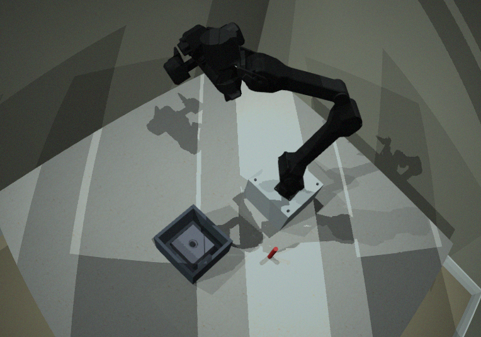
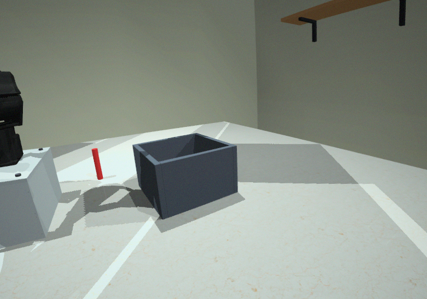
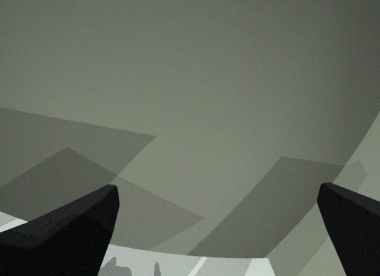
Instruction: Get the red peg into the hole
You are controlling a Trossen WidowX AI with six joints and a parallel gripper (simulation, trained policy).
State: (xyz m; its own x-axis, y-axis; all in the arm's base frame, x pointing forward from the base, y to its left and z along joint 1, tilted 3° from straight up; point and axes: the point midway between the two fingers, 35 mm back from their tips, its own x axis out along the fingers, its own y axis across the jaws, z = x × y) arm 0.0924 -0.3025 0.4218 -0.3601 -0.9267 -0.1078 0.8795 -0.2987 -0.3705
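Now: the red peg 47 cm below my gripper tip, 45 cm to the left of it and 8 cm ahead of it. Also, from my gripper tip: box: 48 cm below, 26 cm to the left, 23 cm ahead; then plate: 46 cm below, 26 cm to the left, 23 cm ahead.
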